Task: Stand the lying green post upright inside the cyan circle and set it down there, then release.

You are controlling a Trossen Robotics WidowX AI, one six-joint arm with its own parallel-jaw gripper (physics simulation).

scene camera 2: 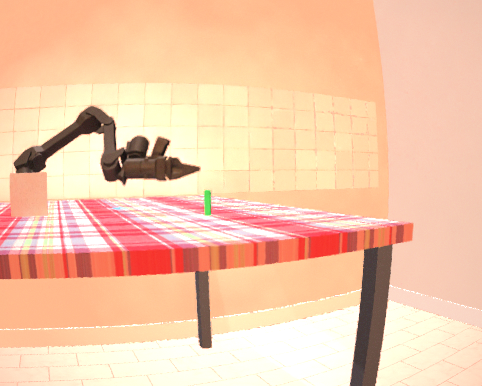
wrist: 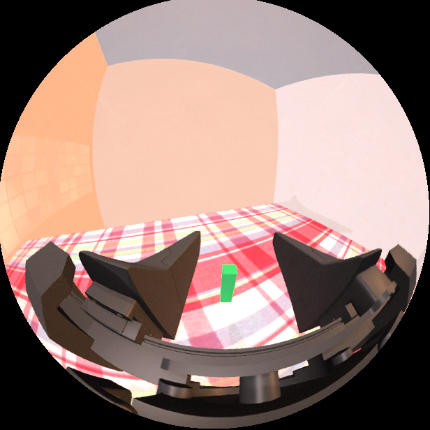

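The green post stands upright on the checked table. My gripper is open and empty, roughly level. In the scene view its tips are above and a little left of the post's top, apart from it. In the wrist view the post shows beyond and below the gap between the fingers. A small, faint cyan mark lies on the table well left of the post in the scene view; its shape is too small to tell. No cyan circle shows around the post in the wrist view.
The table has a red and white checked top. The arm's base stands on a pinkish block at the left. A tiled wall is behind the table. No other loose objects show near the post.
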